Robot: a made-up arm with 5 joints.
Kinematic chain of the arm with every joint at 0, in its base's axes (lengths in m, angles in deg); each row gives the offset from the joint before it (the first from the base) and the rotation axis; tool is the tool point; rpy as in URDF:
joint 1: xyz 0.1 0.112 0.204 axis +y
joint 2: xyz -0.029 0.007 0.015 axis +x
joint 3: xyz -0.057 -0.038 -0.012 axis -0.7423 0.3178 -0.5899
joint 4: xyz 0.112 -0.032 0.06 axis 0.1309 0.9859 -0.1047
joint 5: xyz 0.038 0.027 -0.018 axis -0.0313 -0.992 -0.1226
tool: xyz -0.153 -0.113 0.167 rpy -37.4 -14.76 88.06
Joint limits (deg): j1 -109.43..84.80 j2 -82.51..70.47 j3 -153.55..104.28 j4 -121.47..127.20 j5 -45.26..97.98
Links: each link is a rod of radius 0.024 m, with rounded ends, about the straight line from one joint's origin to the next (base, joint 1, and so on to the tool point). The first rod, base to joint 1, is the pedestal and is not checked.
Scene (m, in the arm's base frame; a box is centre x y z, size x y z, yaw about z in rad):
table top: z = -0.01
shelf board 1: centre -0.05 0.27 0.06 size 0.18 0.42 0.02 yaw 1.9
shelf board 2: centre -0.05 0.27 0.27 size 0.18 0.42 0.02 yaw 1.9
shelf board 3: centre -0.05 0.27 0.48 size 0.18 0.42 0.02 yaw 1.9
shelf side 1: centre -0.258 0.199 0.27 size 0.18 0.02 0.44 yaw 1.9
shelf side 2: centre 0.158 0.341 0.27 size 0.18 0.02 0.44 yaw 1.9
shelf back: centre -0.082 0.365 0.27 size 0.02 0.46 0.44 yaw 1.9
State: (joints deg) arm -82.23 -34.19 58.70 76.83 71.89
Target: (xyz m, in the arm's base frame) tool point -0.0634 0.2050 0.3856
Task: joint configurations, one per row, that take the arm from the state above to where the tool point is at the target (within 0.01 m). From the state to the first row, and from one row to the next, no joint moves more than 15 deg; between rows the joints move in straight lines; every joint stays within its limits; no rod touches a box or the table.
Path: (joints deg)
1: -78.10 -22.02 49.21 74.16 68.53
2: -73.97 -9.85 39.72 71.49 65.17
3: -69.84 2.31 30.24 68.81 61.81
4: -65.71 14.48 20.75 66.14 58.45
5: -62.49 8.18 33.50 69.36 46.24
6: -59.27 1.88 46.25 72.57 34.02
7: -61.10 -12.53 52.75 86.37 40.74
8: -62.92 -26.94 59.25 100.18 47.47

